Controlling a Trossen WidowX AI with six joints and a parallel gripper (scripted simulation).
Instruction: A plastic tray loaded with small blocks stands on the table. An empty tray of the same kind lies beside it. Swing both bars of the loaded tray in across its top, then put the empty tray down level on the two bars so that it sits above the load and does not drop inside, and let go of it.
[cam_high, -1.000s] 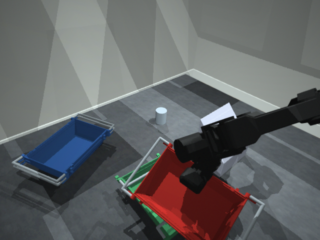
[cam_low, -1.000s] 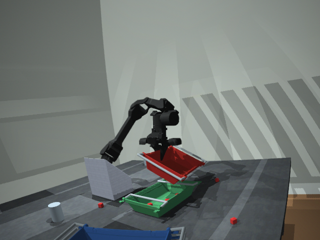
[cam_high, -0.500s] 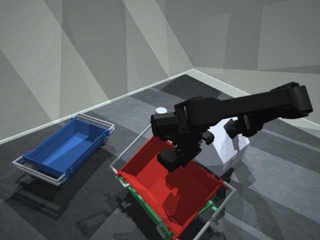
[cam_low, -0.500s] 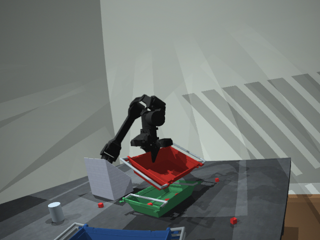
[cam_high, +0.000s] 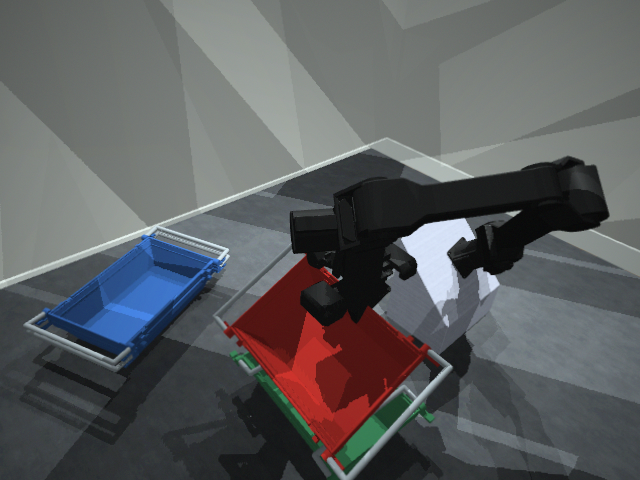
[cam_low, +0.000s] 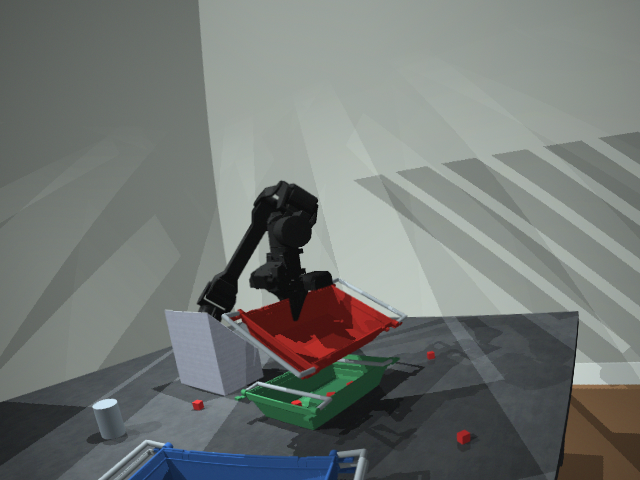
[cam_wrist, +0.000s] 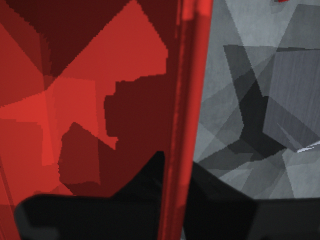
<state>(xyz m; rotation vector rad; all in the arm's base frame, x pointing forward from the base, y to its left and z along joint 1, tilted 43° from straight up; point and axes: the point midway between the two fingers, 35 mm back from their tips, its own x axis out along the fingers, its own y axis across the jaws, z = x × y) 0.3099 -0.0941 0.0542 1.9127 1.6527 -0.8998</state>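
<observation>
The red tray is 8 cm ahead of my gripper tip and 1 cm to the right of it.
</observation>
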